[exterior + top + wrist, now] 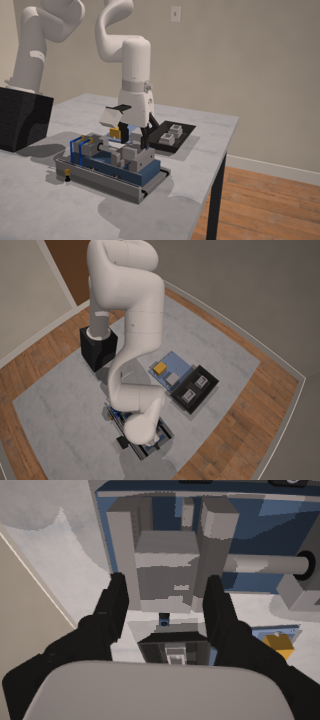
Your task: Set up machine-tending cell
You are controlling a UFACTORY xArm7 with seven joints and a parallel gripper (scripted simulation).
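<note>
The piston rod lies 9 cm behind my hand, 1 cm to the left of it and 6 cm below it. From my hand the other things lie so: grey rail 8 cm behind, 8 cm to the right, 10 cm below; vise bed 7 cm behind, 1 cm to the left, 9 cm below; brass blank 20 cm behind, 27 cm to the left, 11 cm below.
</note>
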